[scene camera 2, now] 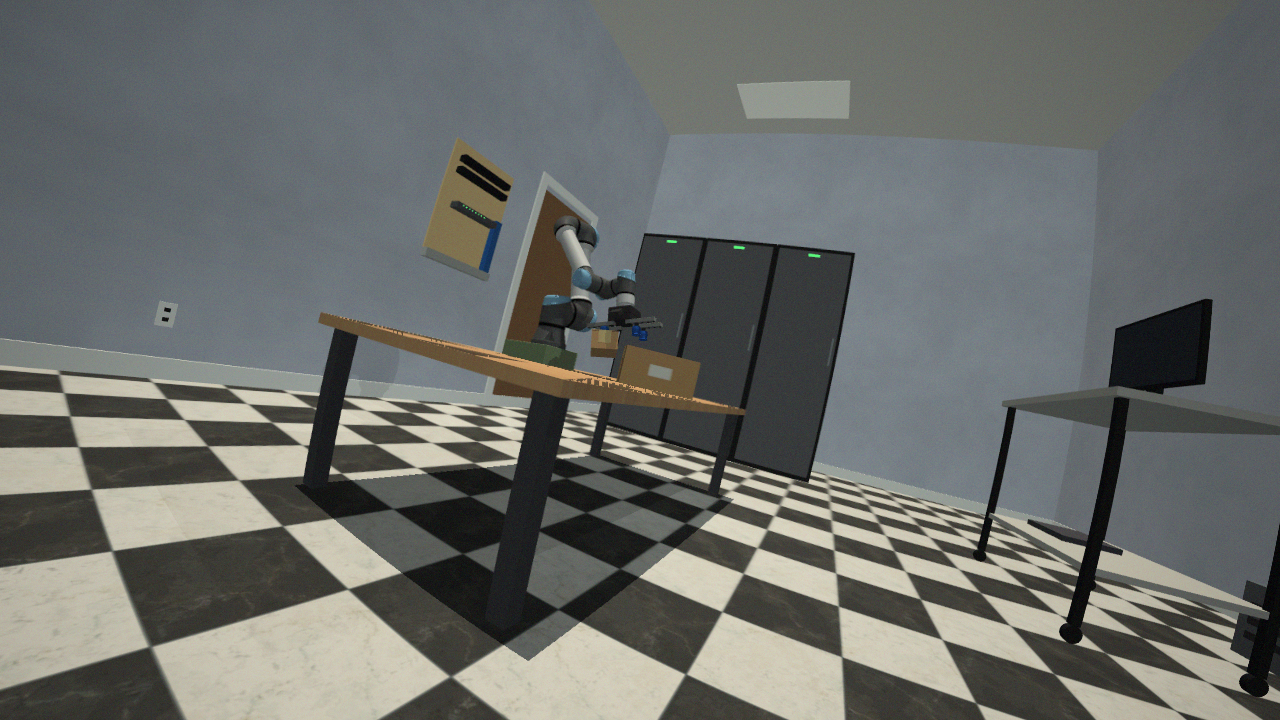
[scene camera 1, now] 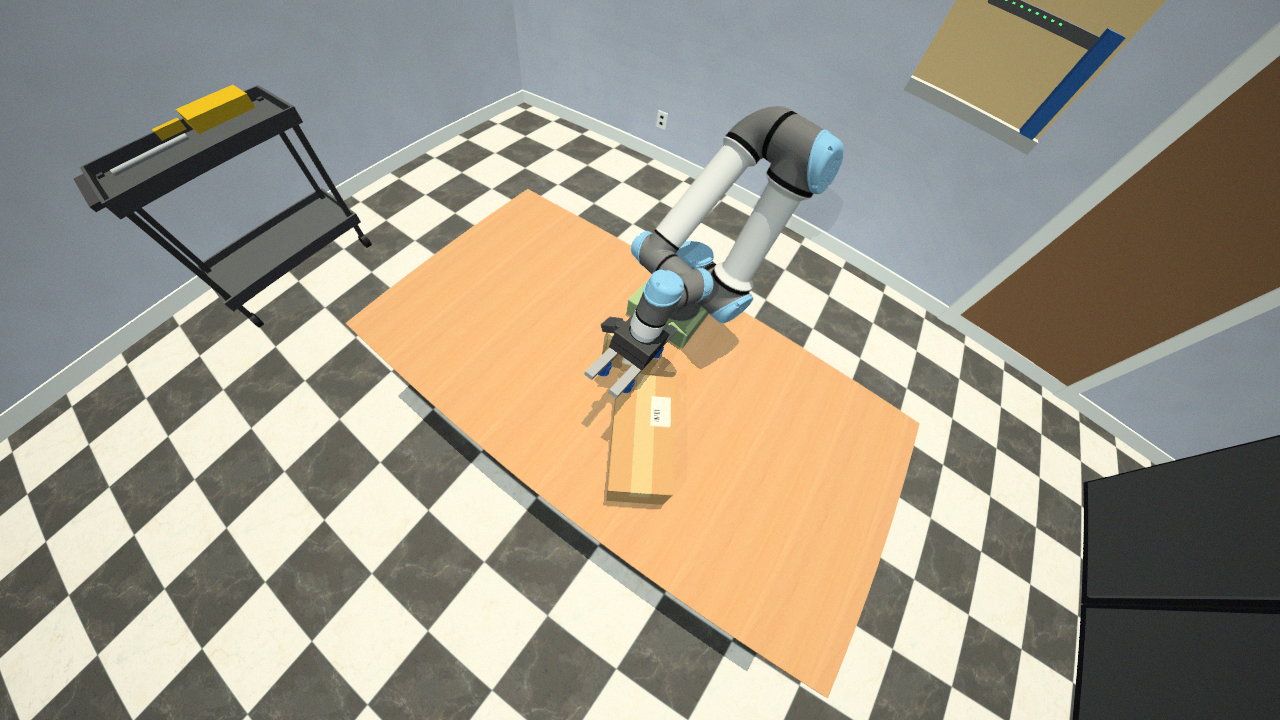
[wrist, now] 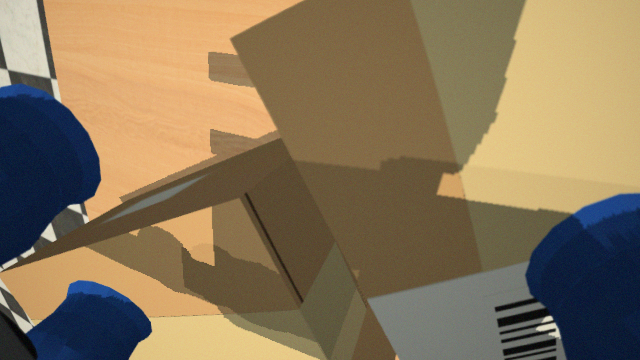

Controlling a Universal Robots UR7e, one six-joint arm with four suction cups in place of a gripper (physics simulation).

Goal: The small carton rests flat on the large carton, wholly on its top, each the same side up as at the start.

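Places are measured from the arm's base along level axes (x ahead, y left, z up), in centimetres.
Pixels of known places: hand, its tool point: (scene camera 2: 623, 338) (scene camera 1: 628, 363) (wrist: 288, 284); arm's base, origin of its link: (scene camera 2: 547, 347).
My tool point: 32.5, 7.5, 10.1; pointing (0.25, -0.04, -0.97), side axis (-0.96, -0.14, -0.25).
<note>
Ahead of a thing's pixels: the offset from my tool point to its top centre, as dx, dy, dz. Level surfaces: height alone.
The large carton @(+10.0, +14.9, -2.0) (scene camera 1: 640, 452) (scene camera 2: 677, 374) (wrist: 240, 172) is brown with pale tape and lies on the wooden table @(dz -17.3) (scene camera 1: 769, 501), a white label on its top. My gripper (scene camera 1: 631, 365) (scene camera 2: 626, 329) has blue suction cups and hangs at the arm-base end of the large carton. It holds the small carton @(-5.9, -3.8, +2.0) (scene camera 2: 604, 343) (wrist: 350, 100) under its cups, off the table. In scene camera 2 the small carton looks about level, left of the large carton, its underside near the height of that carton's top. In scene camera 1 it is mostly hidden by the gripper. The wrist view shows its barcode label.
The arm stands on a green base (scene camera 1: 687, 329) (scene camera 2: 539, 351) at the table's rear edge, close behind the gripper. Away from the table are a black trolley (scene camera 1: 205, 165), black cabinets (scene camera 2: 733, 358) and a desk (scene camera 2: 1154, 413) with a monitor (scene camera 2: 1163, 344).
</note>
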